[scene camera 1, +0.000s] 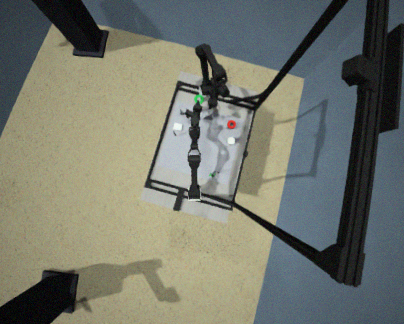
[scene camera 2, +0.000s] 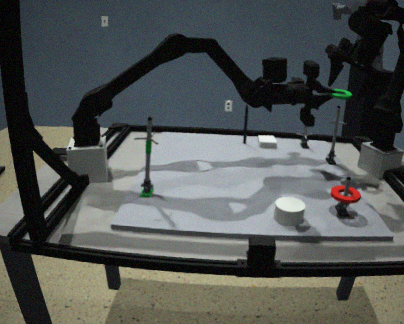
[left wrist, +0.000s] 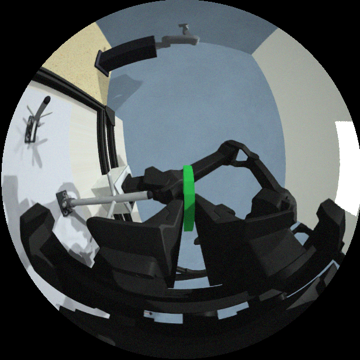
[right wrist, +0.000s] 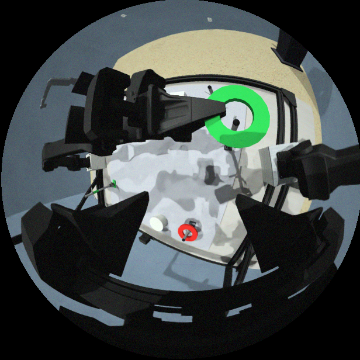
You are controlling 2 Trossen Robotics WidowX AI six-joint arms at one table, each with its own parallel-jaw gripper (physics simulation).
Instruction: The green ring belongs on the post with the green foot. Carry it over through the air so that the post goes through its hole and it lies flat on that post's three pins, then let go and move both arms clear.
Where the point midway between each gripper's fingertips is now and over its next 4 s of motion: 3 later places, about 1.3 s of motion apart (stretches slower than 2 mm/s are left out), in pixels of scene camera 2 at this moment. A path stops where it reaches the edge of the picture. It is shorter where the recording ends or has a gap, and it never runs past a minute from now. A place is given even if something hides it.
My left gripper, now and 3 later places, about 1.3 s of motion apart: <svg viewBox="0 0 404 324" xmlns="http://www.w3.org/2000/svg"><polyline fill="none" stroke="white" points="335,93 287,87 256,106 258,81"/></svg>
My right gripper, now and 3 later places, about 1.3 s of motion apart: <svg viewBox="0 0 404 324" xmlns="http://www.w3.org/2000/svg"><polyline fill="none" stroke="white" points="342,93 338,90 336,84 332,79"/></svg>
